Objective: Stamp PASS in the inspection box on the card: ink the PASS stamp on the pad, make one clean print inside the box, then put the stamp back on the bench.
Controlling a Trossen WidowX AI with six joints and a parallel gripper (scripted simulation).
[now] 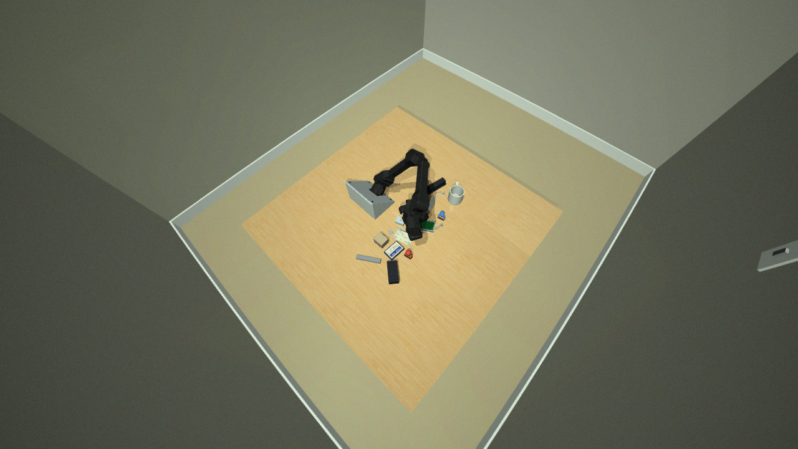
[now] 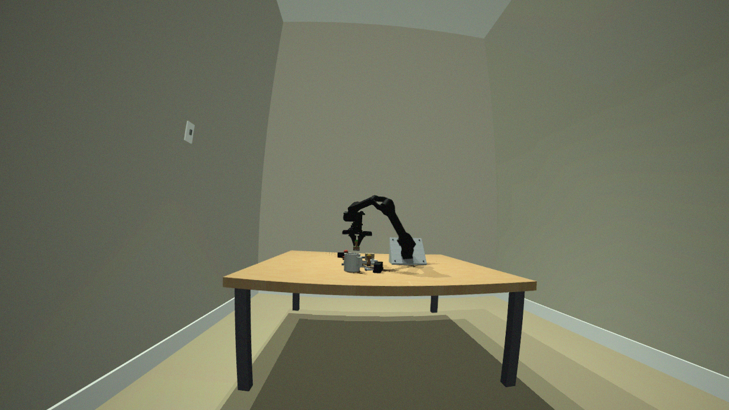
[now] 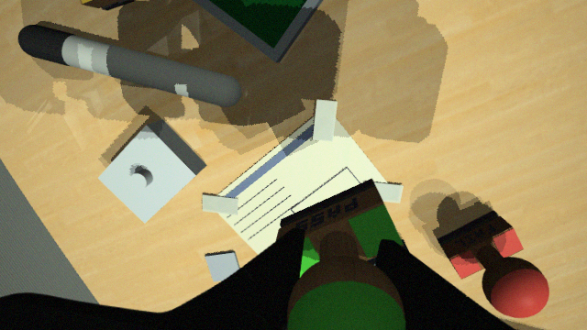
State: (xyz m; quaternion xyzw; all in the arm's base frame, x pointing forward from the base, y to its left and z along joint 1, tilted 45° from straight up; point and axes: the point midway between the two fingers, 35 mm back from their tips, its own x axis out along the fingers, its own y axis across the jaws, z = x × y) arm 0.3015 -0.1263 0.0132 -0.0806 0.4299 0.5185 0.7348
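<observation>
Right now my gripper tip is 30 mm past the card, 10 mm to the left of it and 100 mm above it. The rest, counted from my gripper tip: red stamp: 60 mm ahead, 90 mm to the right, 80 mm below; grey block: 100 mm behind, 50 mm to the left, 80 mm below; pass stamp: right at my gripper tip.
</observation>
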